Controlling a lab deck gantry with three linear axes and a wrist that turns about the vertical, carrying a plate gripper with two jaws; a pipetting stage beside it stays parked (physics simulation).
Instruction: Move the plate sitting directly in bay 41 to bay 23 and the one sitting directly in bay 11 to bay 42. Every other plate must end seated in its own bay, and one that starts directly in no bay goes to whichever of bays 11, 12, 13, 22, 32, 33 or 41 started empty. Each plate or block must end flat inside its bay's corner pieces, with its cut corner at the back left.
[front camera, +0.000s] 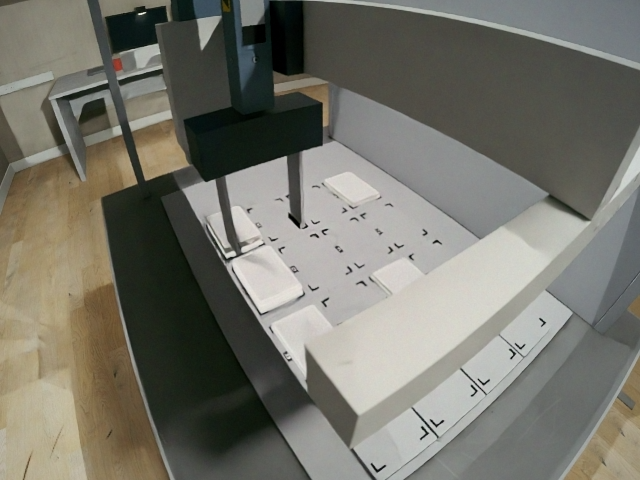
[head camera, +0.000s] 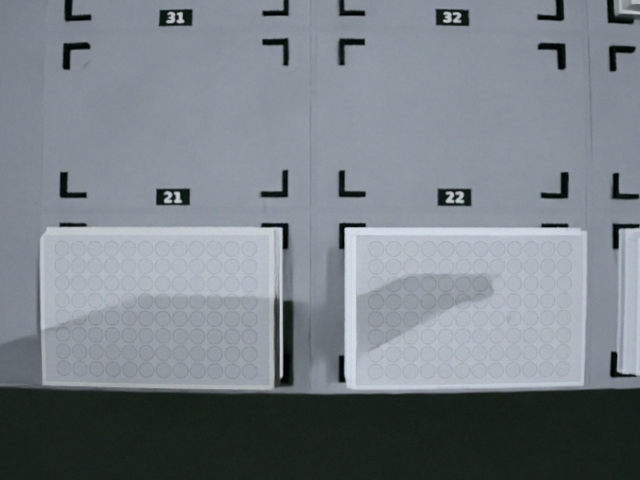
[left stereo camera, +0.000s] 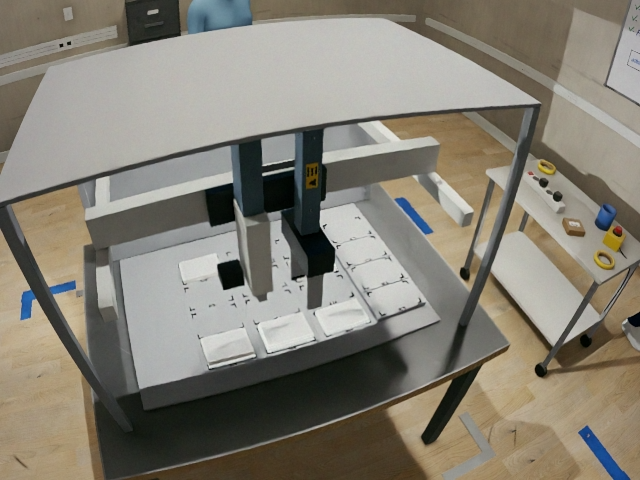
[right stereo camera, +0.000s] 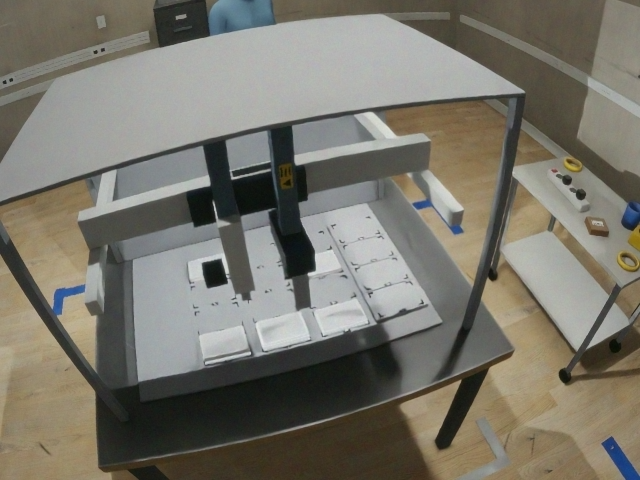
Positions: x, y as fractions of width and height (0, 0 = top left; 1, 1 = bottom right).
Labels:
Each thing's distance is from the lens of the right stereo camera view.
my gripper (right stereo camera: 0.46, 0.61): 113 cm
back wall (right stereo camera: 0.30, 0.34): 142 cm
bay 23 (right stereo camera: 0.53, 0.60): 135 cm
roof (right stereo camera: 0.28, 0.20): 86 cm
bay 14 (right stereo camera: 0.61, 0.63): 130 cm
The marked spots on the roof and the bay 14 are 80 cm apart.

